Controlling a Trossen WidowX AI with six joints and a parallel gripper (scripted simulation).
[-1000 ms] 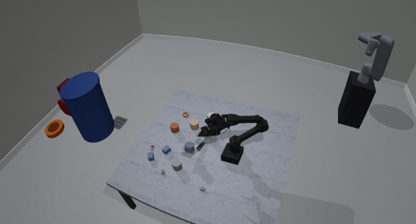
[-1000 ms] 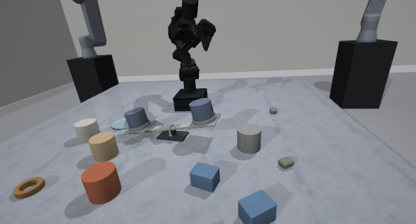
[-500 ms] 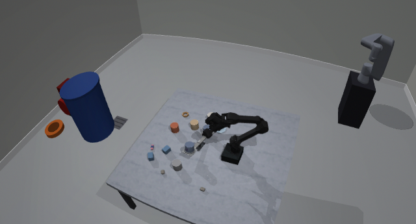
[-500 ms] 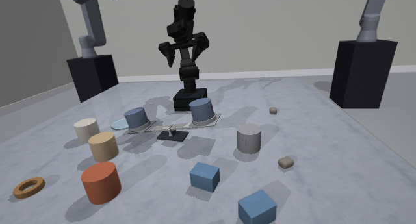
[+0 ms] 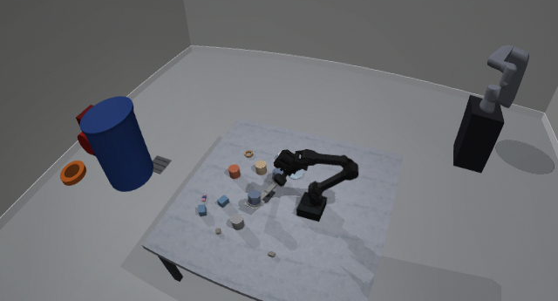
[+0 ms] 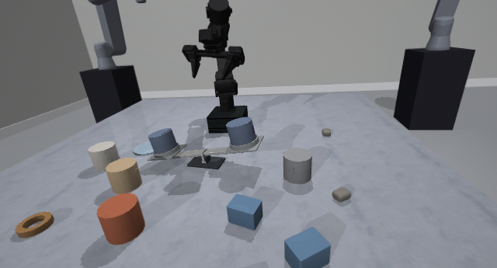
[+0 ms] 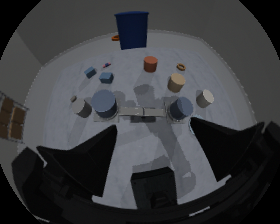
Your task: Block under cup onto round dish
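Now: gripper tip 19 cm above the small pale green block, 14 cm to the left of it and 7 cm short of it. From my gripper tip the other things lie so: pale blue round dish: 25 cm to the right, 23 cm below; tan cylinder: 21 cm ahead, 20 cm below, 17 cm to the right; balance: 20 cm below, 9 cm ahead, 1 cm to the right.
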